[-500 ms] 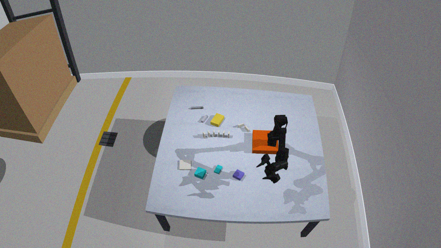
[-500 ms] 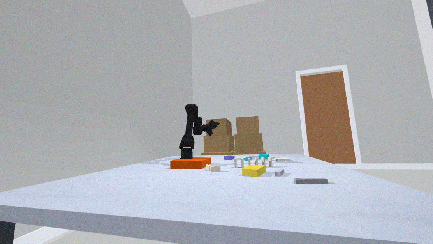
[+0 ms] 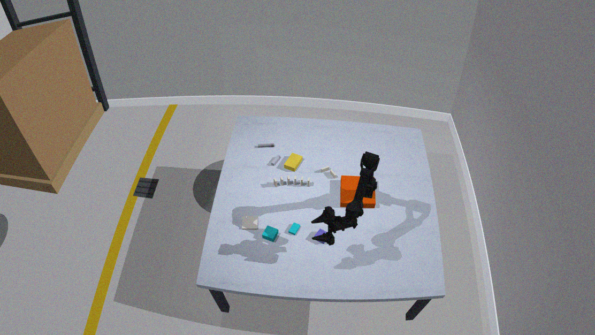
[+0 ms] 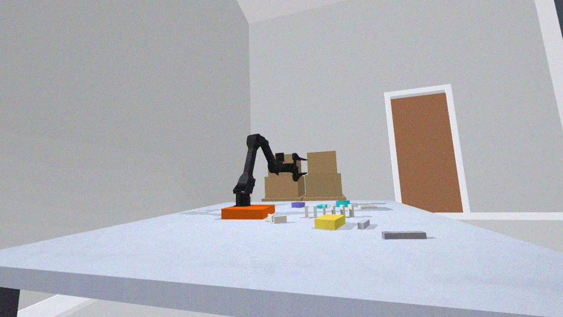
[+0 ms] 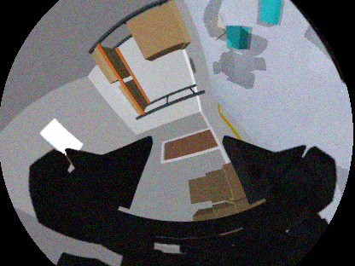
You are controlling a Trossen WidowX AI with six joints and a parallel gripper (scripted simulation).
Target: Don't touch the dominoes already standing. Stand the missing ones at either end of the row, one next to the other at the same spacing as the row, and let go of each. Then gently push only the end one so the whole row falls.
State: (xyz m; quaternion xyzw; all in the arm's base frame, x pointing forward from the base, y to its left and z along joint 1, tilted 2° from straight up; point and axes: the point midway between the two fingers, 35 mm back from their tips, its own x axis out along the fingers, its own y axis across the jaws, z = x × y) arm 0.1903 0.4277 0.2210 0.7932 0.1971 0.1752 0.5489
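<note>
My gripper tip is 60 cm to the left of the yellow block, 24 cm above it and 23 cm short of it. From my gripper tip the other things lie so: purple block (24 cm below, 13 cm to the right, 3 cm behind); then beige tile (35 cm ahead, 25 cm below, 13 cm to the right).
</note>
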